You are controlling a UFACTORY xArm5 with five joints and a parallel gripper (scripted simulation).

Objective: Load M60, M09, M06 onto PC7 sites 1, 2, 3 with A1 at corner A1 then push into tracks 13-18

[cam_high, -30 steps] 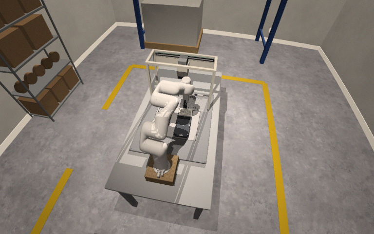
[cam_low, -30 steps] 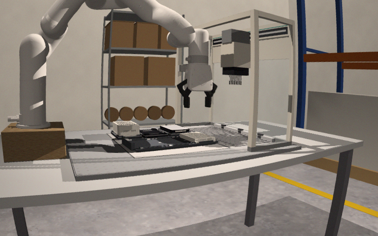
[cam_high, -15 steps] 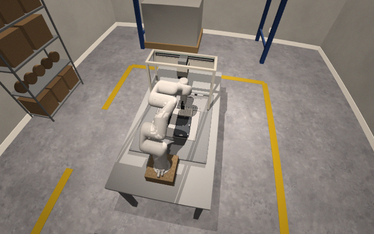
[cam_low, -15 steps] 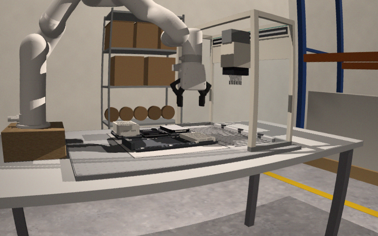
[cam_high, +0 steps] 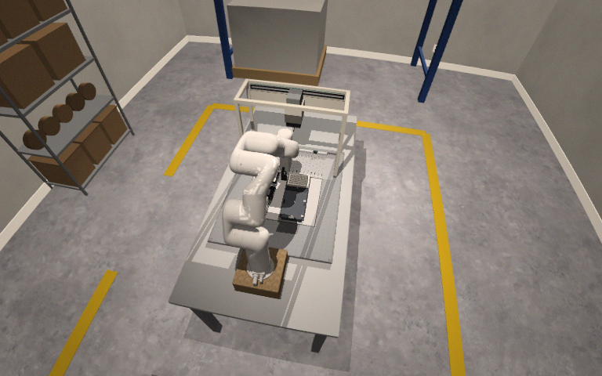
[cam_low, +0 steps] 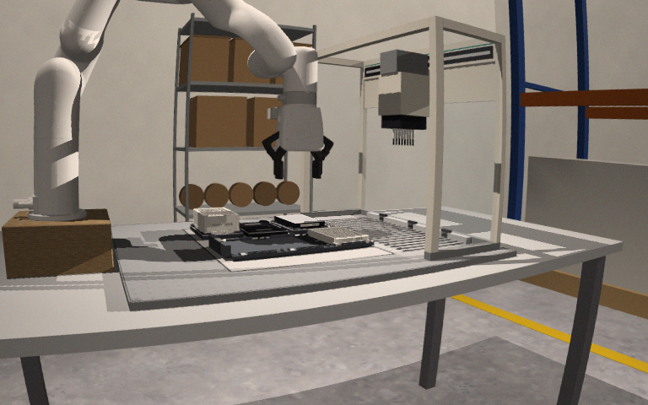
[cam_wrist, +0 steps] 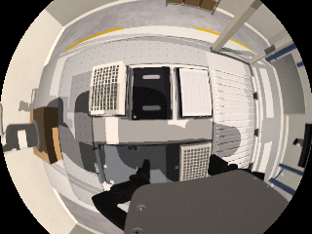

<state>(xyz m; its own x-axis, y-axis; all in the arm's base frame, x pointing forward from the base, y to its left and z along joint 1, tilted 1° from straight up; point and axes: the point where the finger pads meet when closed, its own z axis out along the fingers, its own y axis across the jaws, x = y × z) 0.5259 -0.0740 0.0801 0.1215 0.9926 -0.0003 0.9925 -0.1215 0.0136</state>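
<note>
My hand is 16 cm to the right of the dark nest S1, 14 cm past it and 14 cm above it. The rest, counted from my hand: plate nest S2: 14 cm to the left, 14 cm below, 3 cm behind; 96-well plate M06: 13 cm below, 7 cm to the right, 6 cm ahead; carrier PC7: 13 cm below, 6 cm to the right, 5 cm behind.
</note>
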